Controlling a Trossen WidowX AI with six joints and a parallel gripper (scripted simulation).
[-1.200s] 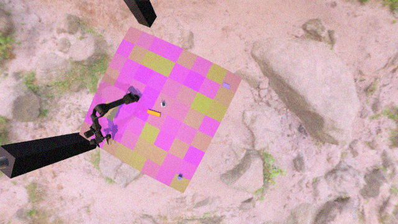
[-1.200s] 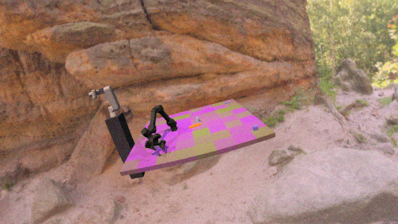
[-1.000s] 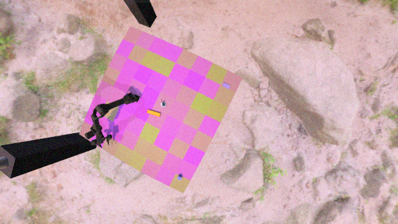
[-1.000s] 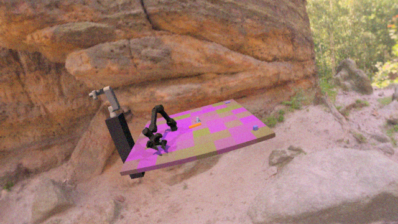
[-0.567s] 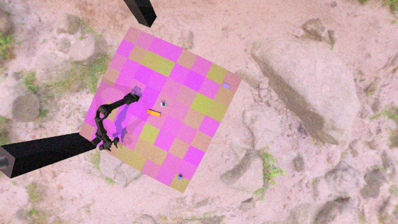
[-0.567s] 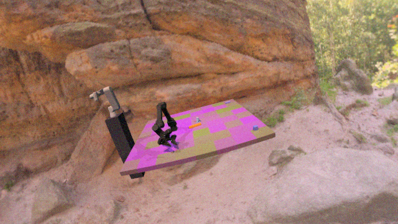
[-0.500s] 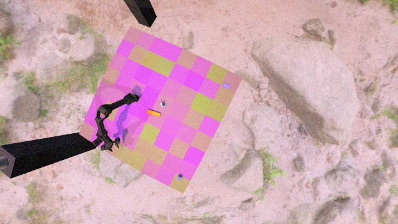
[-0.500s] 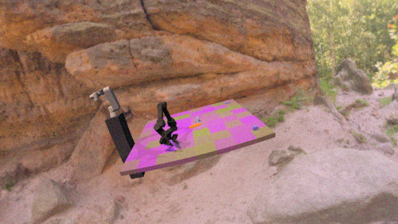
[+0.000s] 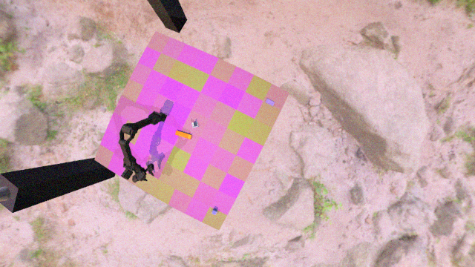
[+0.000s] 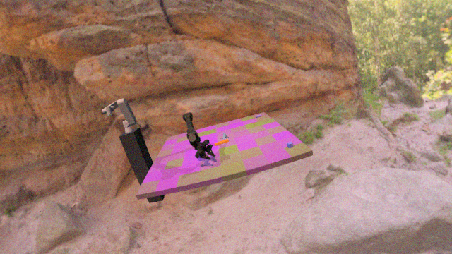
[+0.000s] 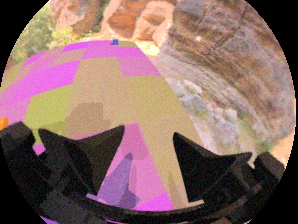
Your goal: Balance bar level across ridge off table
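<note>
Right now the orange bar is 8 cm ahead of my gripper tip, 43 cm to the left of it and 6 cm below it. From my gripper tip the other things lie so: small purple block (58 cm ahead, 98 cm to the left, 6 cm below); then small blue cube (58 cm ahead, 2 cm to the right, 5 cm below).
</note>
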